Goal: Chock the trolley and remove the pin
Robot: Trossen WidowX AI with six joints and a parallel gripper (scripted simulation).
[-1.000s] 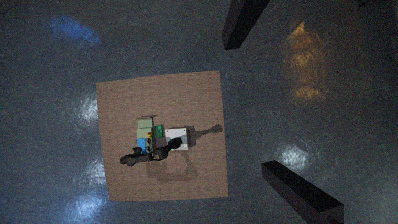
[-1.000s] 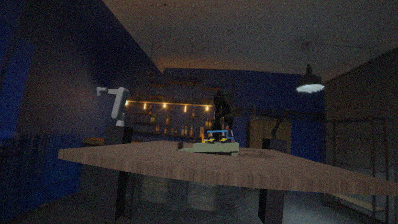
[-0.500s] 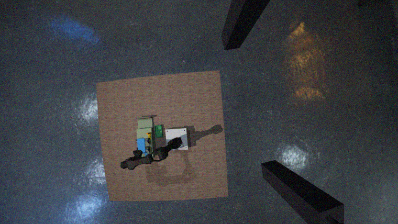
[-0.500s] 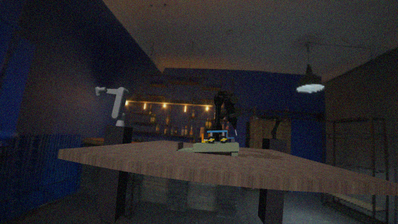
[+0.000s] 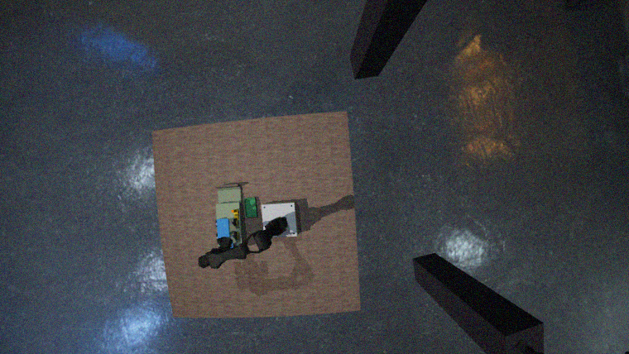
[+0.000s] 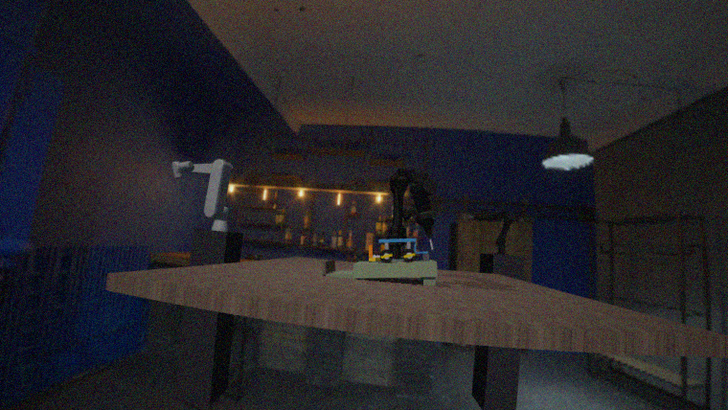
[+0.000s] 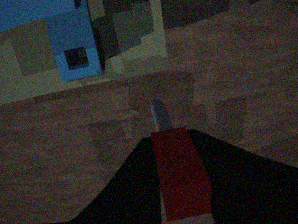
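Now: the green tray 10 cm behind my gripper tip, 22 cm to the right of it and 18 cm below it. Round my gripper tip: blue trolley 5 cm ahead, 13 cm to the right, 6 cm below; then ramp 4 cm ahead, 13 cm to the right, 12 cm below; then stop pin right at my gripper tip.
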